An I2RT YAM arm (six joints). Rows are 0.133 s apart.
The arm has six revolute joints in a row. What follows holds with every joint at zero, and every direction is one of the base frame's.
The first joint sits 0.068 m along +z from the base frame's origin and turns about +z.
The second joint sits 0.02 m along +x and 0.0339 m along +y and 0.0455 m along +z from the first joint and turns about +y.
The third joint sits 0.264 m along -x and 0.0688 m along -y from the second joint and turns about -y.
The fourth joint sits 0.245 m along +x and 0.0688 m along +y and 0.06 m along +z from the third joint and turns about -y.
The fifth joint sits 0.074 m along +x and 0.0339 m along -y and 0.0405 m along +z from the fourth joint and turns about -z.
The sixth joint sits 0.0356 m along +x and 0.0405 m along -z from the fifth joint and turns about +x.
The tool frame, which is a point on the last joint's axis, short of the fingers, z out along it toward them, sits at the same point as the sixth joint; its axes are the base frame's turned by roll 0, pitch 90 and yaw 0 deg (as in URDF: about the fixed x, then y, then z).
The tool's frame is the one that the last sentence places.
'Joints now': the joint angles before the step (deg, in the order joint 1, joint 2, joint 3, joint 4, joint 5, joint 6). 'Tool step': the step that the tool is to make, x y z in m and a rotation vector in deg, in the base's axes. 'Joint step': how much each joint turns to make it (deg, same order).
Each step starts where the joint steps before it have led.
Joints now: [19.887, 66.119, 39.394, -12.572, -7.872, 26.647]
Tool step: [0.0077, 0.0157, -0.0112, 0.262, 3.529, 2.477]
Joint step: [2.589, 4.871, 1.323, 0.531, -0.908, 1.236]
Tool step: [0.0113, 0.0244, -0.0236, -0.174, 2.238, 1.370]
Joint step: [3.942, 7.677, 0.340, 5.558, 1.349, 2.344]
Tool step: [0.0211, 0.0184, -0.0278, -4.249, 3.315, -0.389]
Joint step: [1.691, 10.381, 3.650, 1.832, 3.068, -0.045]
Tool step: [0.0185, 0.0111, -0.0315, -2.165, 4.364, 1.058]
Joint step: [0.112, 9.596, 3.395, 1.279, -0.708, -0.648]
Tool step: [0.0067, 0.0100, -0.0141, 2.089, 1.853, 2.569]
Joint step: [0.608, 4.328, 1.479, 2.219, -3.353, -0.001]
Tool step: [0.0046, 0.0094, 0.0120, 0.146, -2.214, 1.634]
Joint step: [1.040, -0.375, 2.389, -0.914, 0.419, -1.057]
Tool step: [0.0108, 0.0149, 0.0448, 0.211, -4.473, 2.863]
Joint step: [1.251, -2.656, 7.537, -6.578, 0.602, -2.591]
